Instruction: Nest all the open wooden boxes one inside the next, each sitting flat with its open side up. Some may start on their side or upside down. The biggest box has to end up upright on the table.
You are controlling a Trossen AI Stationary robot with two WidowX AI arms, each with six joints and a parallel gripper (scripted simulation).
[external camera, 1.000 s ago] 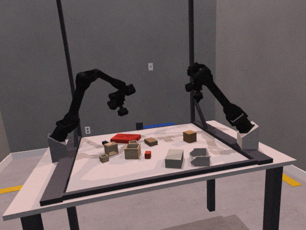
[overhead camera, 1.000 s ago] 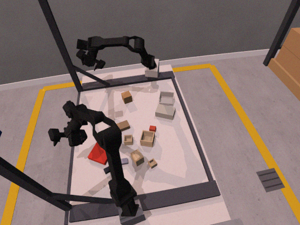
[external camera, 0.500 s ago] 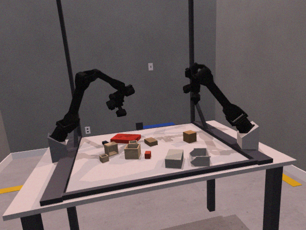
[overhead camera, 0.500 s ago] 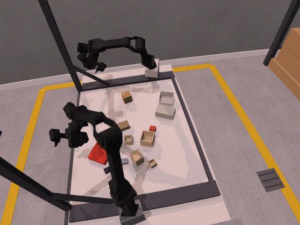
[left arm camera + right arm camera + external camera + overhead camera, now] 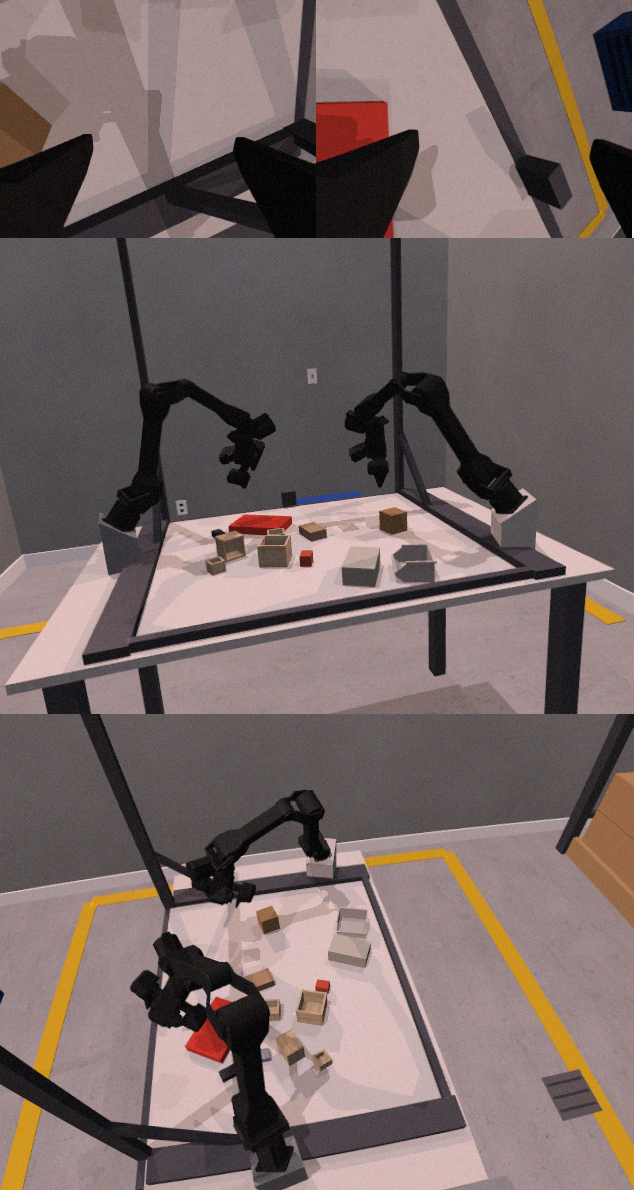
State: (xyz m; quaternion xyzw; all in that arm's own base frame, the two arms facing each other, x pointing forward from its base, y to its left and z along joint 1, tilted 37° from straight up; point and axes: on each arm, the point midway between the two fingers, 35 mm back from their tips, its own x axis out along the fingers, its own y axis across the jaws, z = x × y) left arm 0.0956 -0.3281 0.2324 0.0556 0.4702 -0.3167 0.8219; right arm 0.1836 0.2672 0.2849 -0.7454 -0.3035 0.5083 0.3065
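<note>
The brown cube lies 12 cm ahead of my left hand, 3 cm to the left of it and 12 cm below it. The rest, counted from my left hand: red cube (33 cm ahead, 22 cm to the right, 14 cm below); then red slab (5 cm ahead, 38 cm to the right, 14 cm below); then flat brown block (13 cm ahead, 21 cm to the right, 14 cm below).
Now: the red slab 9 cm ahead of my right hand, 4 cm to the left of it and 15 cm below it. From my right hand the other things lie so: red cube (36 cm ahead, 20 cm to the left, 15 cm below); then flat brown block (17 cm ahead, 21 cm to the left, 15 cm below); then dark block (15 cm ahead, 8 cm to the right, 16 cm below).
</note>
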